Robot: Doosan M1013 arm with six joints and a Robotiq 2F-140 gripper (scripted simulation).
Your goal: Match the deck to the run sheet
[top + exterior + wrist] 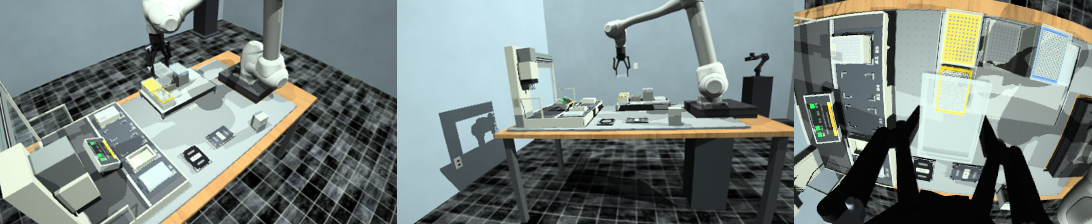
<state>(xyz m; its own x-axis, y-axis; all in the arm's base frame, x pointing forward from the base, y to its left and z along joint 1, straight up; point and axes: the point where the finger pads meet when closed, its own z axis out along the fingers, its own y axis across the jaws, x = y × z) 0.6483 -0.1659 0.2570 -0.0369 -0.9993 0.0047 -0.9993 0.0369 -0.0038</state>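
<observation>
Right now my hand is 10 mm above the clear cover. Round my hand: yellow-rimmed tip rack (10 mm behind, 10 mm to the left, 210 mm below); then blue-rimmed tip rack (230 mm behind, 120 mm to the right, 180 mm below); then shelf (160 mm behind, 60 mm to the right, 250 mm below).
</observation>
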